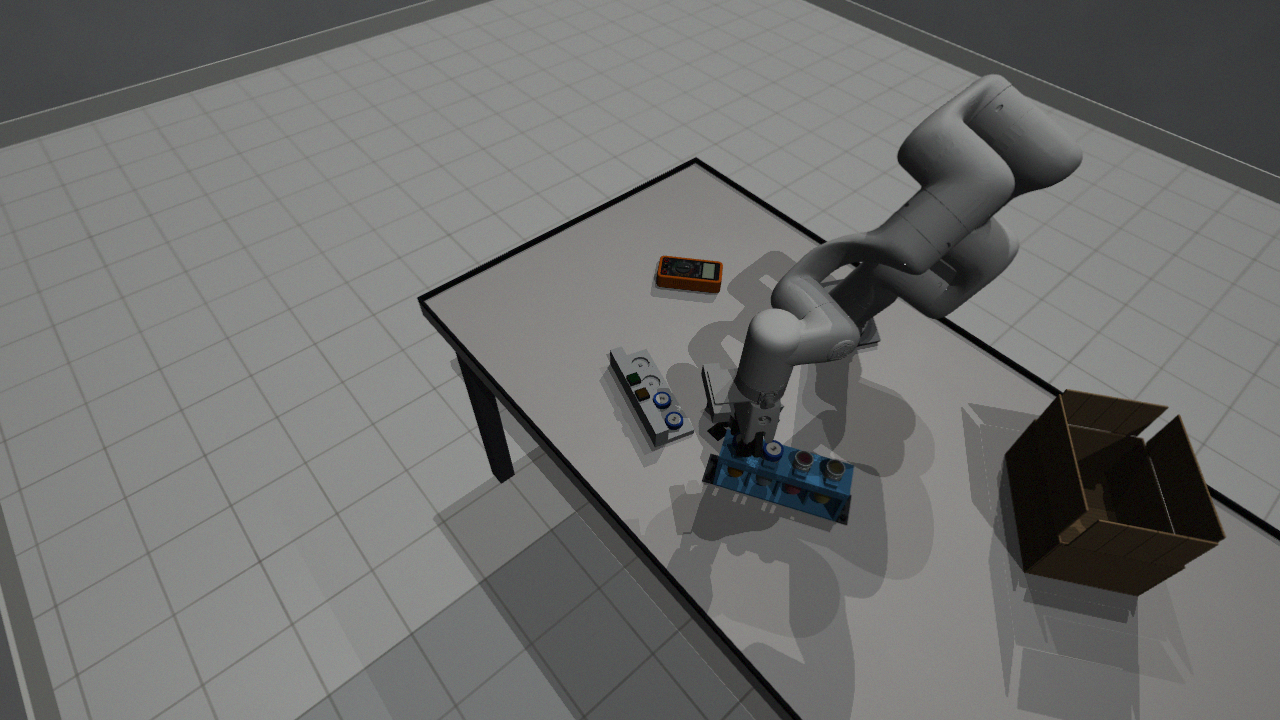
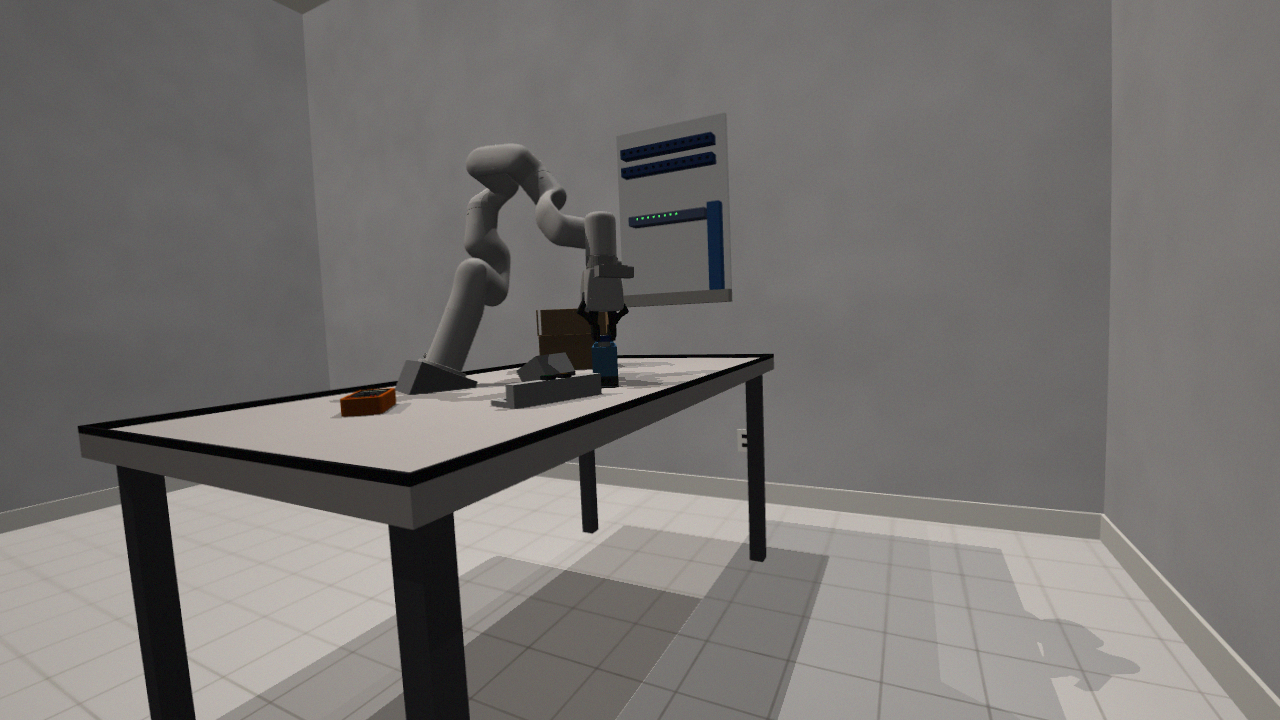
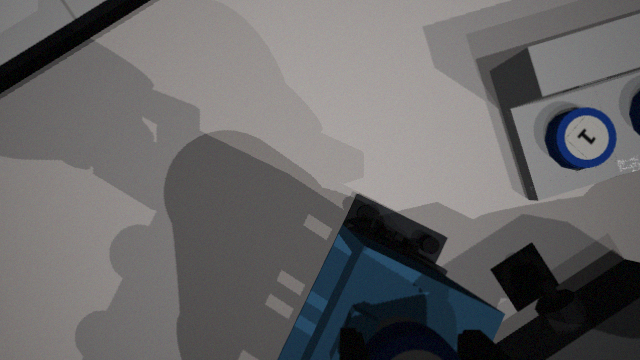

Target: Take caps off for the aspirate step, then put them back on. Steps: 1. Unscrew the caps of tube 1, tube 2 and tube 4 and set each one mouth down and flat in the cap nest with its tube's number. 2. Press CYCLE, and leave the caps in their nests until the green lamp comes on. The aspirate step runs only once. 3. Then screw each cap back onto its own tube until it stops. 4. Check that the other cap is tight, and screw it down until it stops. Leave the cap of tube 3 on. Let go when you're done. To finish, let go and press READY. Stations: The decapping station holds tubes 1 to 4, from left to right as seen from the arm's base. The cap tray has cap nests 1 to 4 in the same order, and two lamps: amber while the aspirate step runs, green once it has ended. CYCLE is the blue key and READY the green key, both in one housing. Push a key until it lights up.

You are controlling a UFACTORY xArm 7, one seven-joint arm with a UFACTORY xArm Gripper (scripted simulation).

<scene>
The pictures show: the gripper, a cardboard box, a cap 1 and a key housing.
The gripper is seen too in image 1.
</scene>
